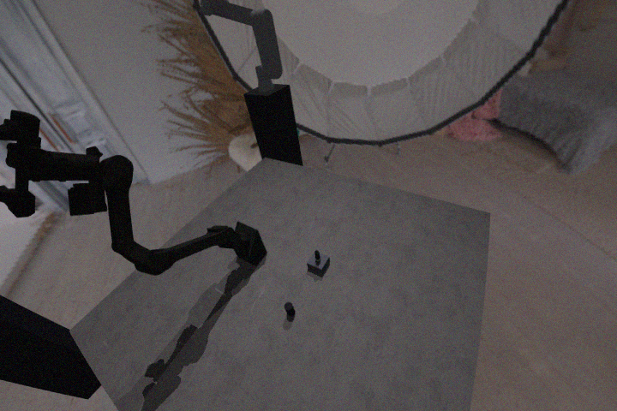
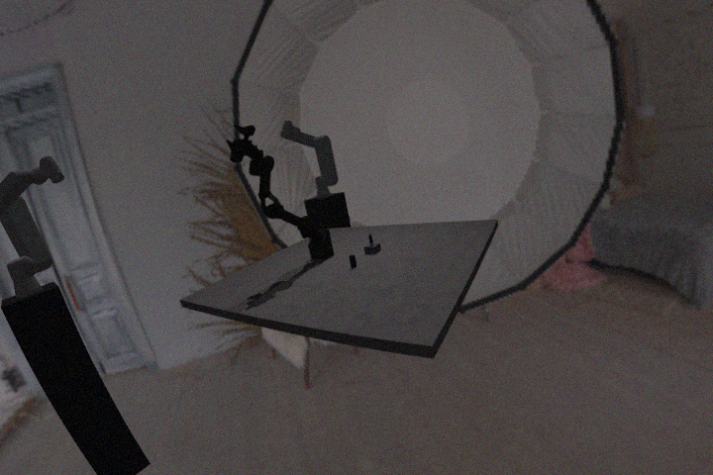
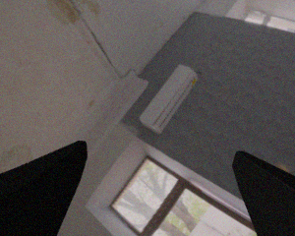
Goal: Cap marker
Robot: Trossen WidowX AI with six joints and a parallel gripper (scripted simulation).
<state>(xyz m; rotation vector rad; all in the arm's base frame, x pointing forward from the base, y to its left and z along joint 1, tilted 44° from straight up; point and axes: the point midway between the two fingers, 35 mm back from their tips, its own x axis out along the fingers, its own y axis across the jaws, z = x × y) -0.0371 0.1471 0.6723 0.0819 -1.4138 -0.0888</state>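
Now: the dark marker cap 300 mm ahead of my gripper tip, 280 mm to the left of it and 690 mm below it.
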